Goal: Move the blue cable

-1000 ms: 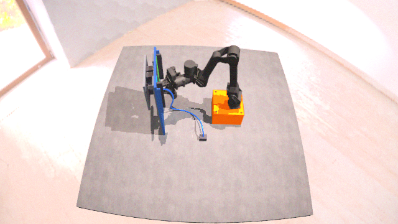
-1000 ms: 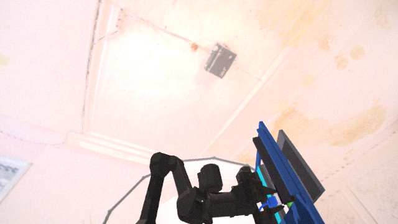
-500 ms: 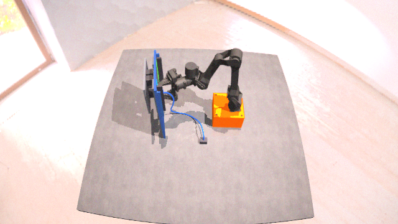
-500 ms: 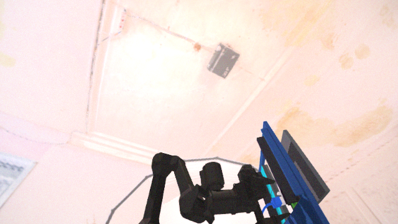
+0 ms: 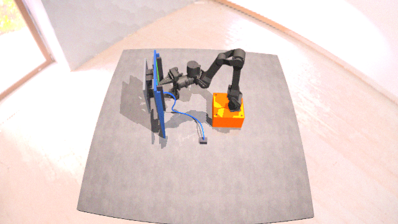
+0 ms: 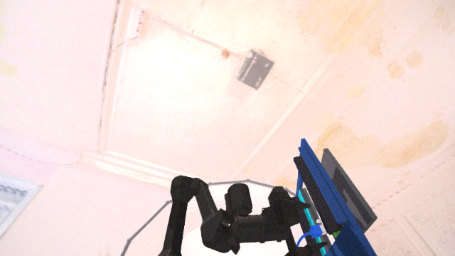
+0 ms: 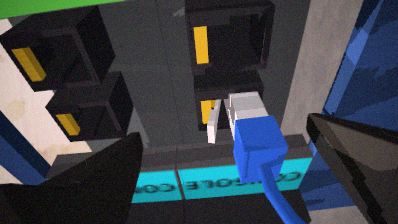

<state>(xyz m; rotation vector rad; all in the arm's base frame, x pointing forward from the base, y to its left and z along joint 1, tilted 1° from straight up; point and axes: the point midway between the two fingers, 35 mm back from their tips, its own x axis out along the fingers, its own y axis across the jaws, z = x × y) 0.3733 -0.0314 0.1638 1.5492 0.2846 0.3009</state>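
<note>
My gripper tip is 20 mm short of the cable plug, 10 mm to the right of it and 10 mm above it. From my gripper tip the other things lie so: black block (260 mm below, 210 mm behind, 160 mm to the left).
</note>
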